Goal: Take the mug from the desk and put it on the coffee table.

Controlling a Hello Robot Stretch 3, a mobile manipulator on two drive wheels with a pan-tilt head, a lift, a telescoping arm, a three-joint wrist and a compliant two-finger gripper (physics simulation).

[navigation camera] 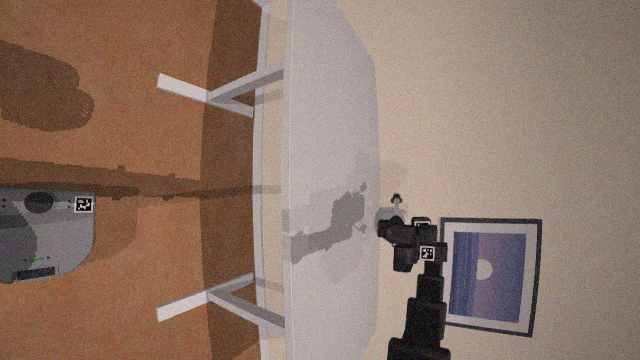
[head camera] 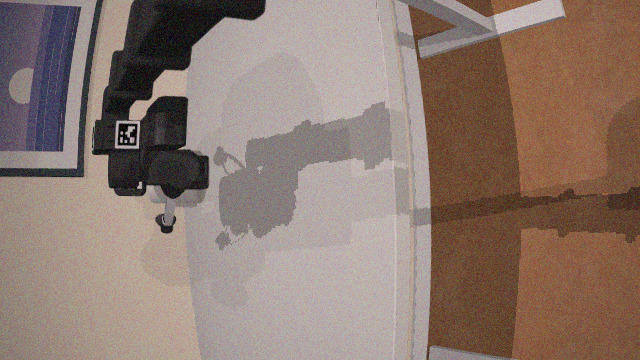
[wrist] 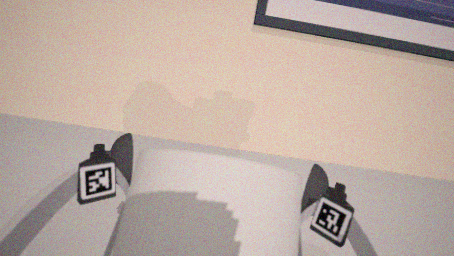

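Where they show: robot's base, origin of its link: point(navigation camera: 39, 201).
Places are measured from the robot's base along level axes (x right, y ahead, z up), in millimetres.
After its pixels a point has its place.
Observation:
The white mug point(head camera: 194, 196) @[x 666, y 11, z 1085 mm] point(navigation camera: 391, 214) @[x 680, y 11, z 1109 mm] point(wrist: 267, 195) is between the two fingers of my gripper point(head camera: 181, 194) point(navigation camera: 393, 215) @[x 793, y -16, z 1103 mm] point(wrist: 220, 167) @[x 793, y -16, z 1103 mm], which is shut on it. In the wrist view a finger pad presses at each side of the mug; its smooth outside shows, partly shaded, and its opening does not show. The mug is held above the back edge of the white desk point(head camera: 310, 305) @[x 565, y 169, z 950 mm] point(navigation camera: 325, 100) @[x 547, y 342, z 950 mm] point(wrist: 30, 145), near the wall. In the head view the wrist hides part of the mug and one finger. The coffee table does not show in these views.
A framed picture point(head camera: 50, 162) @[x 1161, y -67, z 1355 mm] point(navigation camera: 489, 325) @[x 1188, y -546, z 1512 mm] point(wrist: 320, 30) hangs on the wall close to the arm point(head camera: 155, 37) @[x 277, y -85, z 1249 mm] point(navigation camera: 425, 320) @[x 279, y -85, z 1239 mm]. The desk has white trestle legs point(head camera: 530, 22) point(navigation camera: 182, 89). My base point(navigation camera: 60, 240) @[x 63, y -130, z 160 mm] stands on the brown floor point(head camera: 565, 290) @[x 514, y 343, z 0 mm] point(navigation camera: 125, 320) @[x 308, y -577, z 0 mm] in front of the desk.

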